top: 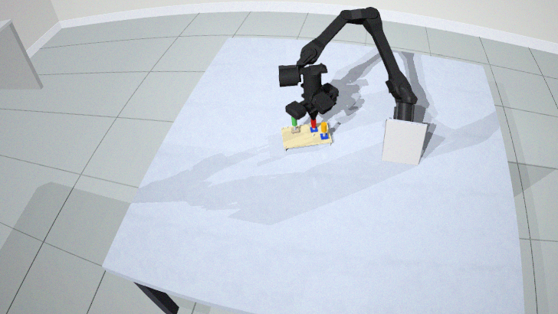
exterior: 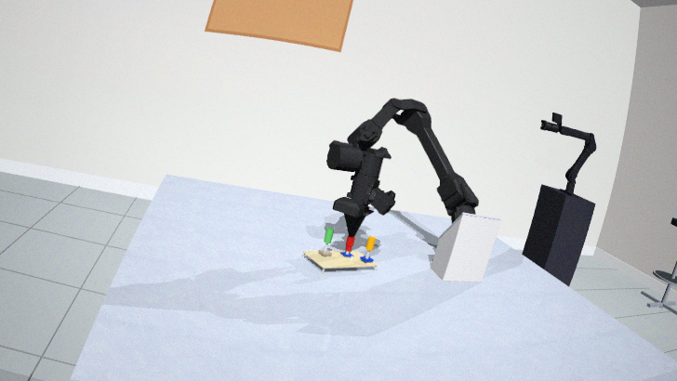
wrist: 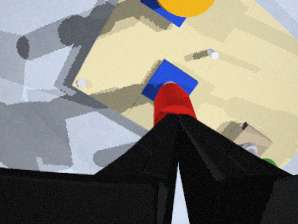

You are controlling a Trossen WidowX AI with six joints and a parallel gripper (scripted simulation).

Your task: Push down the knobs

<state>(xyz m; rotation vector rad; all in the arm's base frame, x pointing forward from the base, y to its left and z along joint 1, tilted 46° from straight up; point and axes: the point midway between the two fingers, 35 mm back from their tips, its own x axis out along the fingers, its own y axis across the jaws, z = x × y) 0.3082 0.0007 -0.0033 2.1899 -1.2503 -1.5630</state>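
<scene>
The red knob lies 2 cm below my gripper tip. Round my gripper tip: green knob: 6 cm ahead, 2 cm to the left.
</scene>
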